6 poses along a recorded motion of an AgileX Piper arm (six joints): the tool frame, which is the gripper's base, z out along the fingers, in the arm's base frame.
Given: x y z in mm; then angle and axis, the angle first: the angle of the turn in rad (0 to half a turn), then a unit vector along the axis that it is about.
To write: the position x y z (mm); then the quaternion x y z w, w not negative. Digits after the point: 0 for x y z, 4 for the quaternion.
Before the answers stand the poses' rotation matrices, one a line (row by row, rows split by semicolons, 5 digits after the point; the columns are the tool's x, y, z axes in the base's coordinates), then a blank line. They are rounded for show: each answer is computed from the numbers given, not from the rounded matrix.
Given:
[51 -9 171 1.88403 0.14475 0.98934 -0.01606]
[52 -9 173 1.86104 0.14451 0.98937 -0.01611]
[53 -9 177 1.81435 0.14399 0.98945 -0.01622]
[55 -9 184 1.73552 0.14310 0.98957 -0.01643]
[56 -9 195 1.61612 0.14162 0.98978 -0.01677]
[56 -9 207 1.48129 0.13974 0.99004 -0.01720]
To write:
-0.28073 0.20261 0.93816; 0.17205 0.97225 -0.15849; -0.94424 0.11692 -0.30780
-0.25933 0.19933 0.94500; 0.16846 0.97281 -0.15897; -0.95099 0.11797 -0.28585
-0.21542 0.19257 0.95735; 0.16109 0.97394 -0.15966; -0.96314 0.11982 -0.24083
-0.14014 0.18104 0.97344; 0.14862 0.97585 -0.16009; -0.97891 0.12224 -0.16367
-0.02434 0.16328 0.98628; 0.12977 0.97874 -0.15883; -0.99125 0.12412 -0.04501
0.10717 0.14311 0.98389; 0.10885 0.98195 -0.15469; -0.98826 0.12367 0.08966

[51 -9 171 0.1171 0.8001 -0.0130 0.5882]
[52 -9 173 0.1159 0.7934 -0.0129 0.5974]
[53 -9 177 0.1134 0.7795 -0.0128 0.6160]
[55 -9 184 0.1092 0.7549 -0.0125 0.6465]
[56 -9 195 0.1024 0.7156 -0.0121 0.6909]
[56 -9 207 0.0943 0.6680 -0.0116 0.7380]

